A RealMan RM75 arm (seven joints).
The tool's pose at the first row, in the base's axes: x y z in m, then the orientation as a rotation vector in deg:
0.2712, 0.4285, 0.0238, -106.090, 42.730, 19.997
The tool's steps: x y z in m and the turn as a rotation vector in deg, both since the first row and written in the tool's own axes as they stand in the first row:
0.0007, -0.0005, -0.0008, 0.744, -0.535, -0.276
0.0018, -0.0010, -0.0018, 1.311, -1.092, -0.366
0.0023, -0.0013, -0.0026, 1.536, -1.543, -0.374
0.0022, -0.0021, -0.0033, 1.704, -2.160, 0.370
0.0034, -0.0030, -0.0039, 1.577, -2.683, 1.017
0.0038, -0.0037, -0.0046, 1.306, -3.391, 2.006
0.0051, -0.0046, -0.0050, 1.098, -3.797, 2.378
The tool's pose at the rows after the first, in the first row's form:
0.2720, 0.4277, 0.0241, -105.318, 42.142, 19.981
0.2730, 0.4265, 0.0242, -104.647, 41.706, 20.180
0.2735, 0.4257, 0.0245, -104.302, 41.404, 20.482
0.2739, 0.4253, 0.0254, -103.723, 41.693, 21.435
0.2753, 0.4246, 0.0256, -103.475, 41.939, 22.369
0.2760, 0.4240, 0.0262, -103.187, 42.370, 23.749
0.2775, 0.4234, 0.0263, -103.130, 42.430, 24.438

